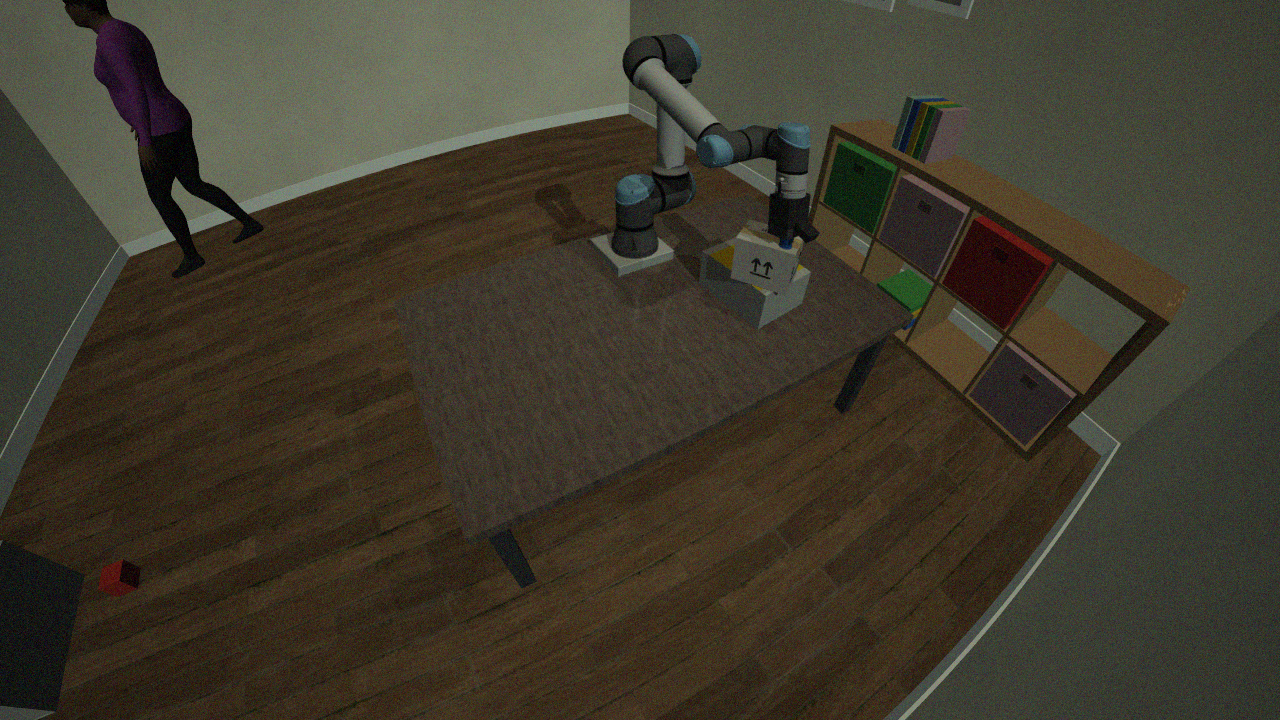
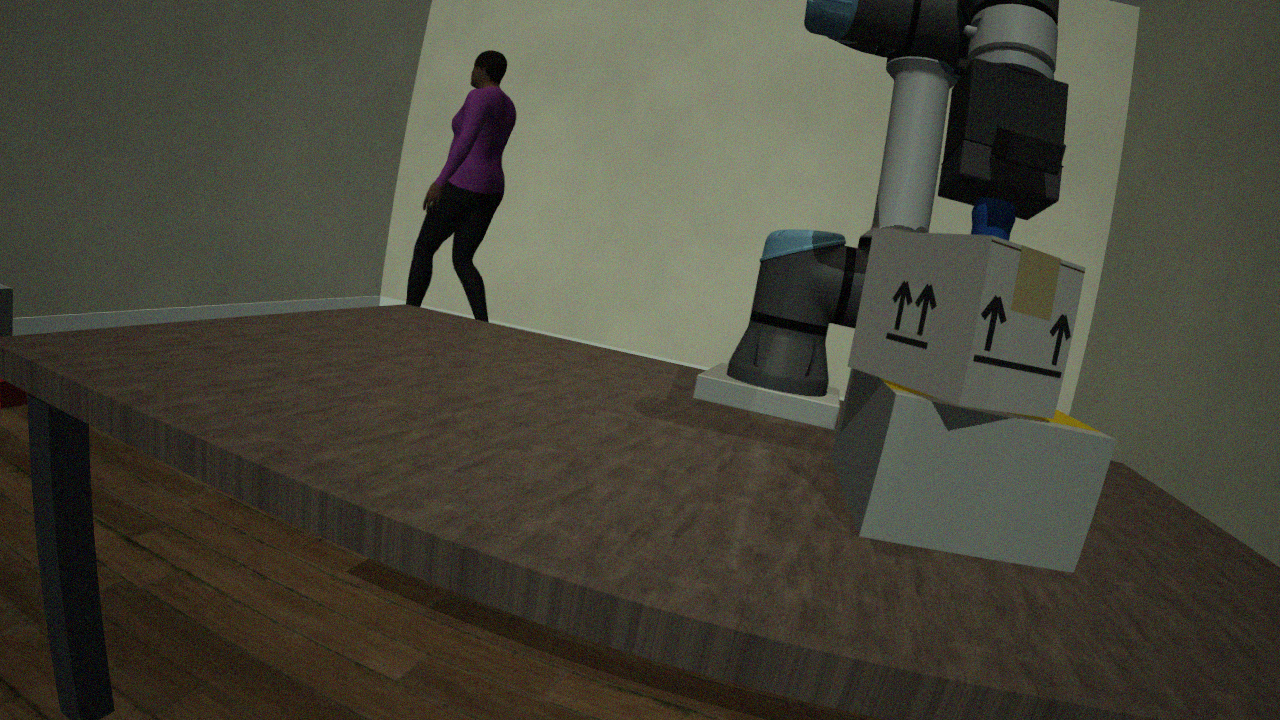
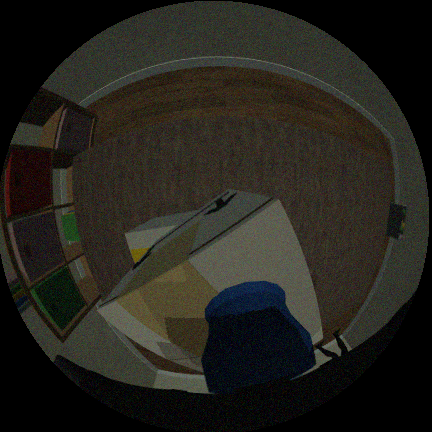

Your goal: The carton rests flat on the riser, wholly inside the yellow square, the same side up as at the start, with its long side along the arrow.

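Note:
A white carton with black arrow marks and brown tape on top sits tilted on the grey riser, near the table's right end. One lower corner overhangs the riser's front. Part of the yellow square shows beside it. My blue suction cup presses on the carton's top near the taped edge. The contact itself is hidden.
The brown table carries the robot base. A cube shelf with coloured bins stands close behind the riser. A person walks near the far wall. A red cube lies on the floor.

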